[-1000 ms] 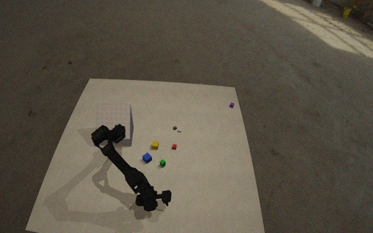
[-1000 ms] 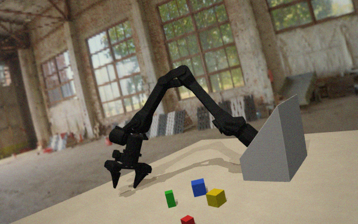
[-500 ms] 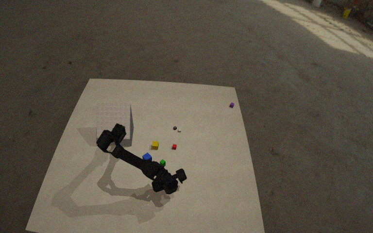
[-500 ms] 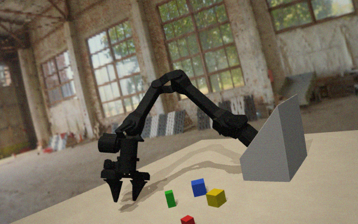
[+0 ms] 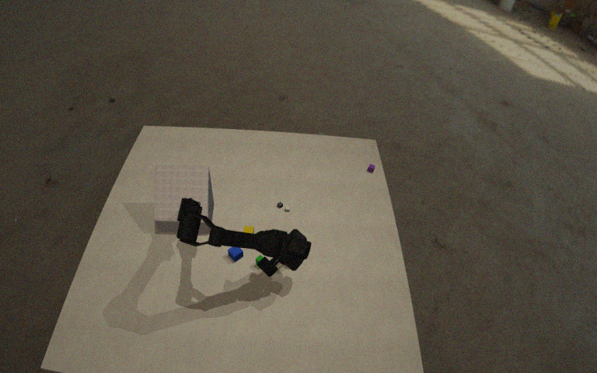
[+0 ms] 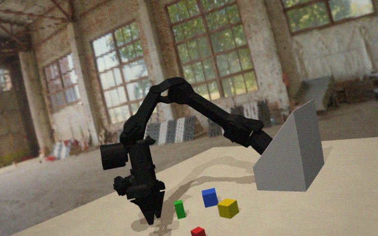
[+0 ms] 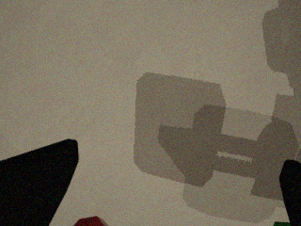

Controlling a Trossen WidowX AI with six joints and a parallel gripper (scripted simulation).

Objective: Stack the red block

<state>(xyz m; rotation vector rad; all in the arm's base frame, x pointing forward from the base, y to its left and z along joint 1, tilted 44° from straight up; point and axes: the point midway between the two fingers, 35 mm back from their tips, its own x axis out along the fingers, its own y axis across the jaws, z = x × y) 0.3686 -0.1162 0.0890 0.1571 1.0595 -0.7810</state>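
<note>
Now: gripper tip 3 cm past the red block, 13 cm to the right of it and 2 cm above it. From my gripper tip the other things lie so: blue block (19 cm behind, 2 cm to the left, 1 cm below); then purple cube (40 cm ahead, 56 cm to the left, 2 cm below); then yellow block (15 cm behind, 12 cm to the left, 2 cm below).
</note>
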